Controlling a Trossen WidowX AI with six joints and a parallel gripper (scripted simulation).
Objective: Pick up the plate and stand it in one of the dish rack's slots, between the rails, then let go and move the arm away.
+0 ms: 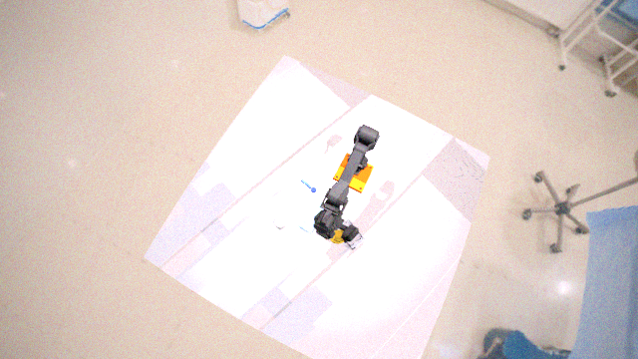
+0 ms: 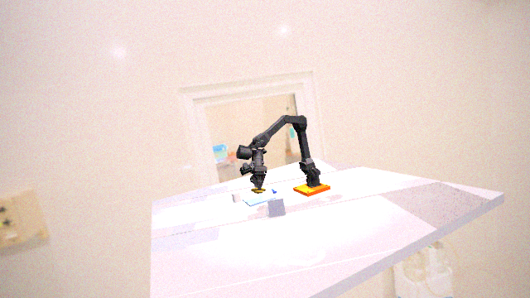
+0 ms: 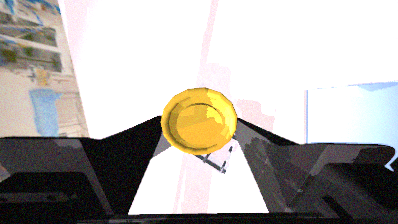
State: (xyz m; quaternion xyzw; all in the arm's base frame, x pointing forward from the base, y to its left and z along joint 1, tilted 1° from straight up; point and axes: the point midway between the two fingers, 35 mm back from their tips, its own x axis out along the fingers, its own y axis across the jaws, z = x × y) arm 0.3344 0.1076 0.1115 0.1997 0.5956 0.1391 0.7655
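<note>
The grey dish rack is 80 mm below my gripper tip, 70 mm behind it and 30 mm to the left of it. From my gripper tip the other things lie so: blue spoon 240 mm to the right, 140 mm behind, 100 mm below; then white cup 240 mm to the right, 80 mm below, 80 mm ahead; then plate 10 mm above.
</note>
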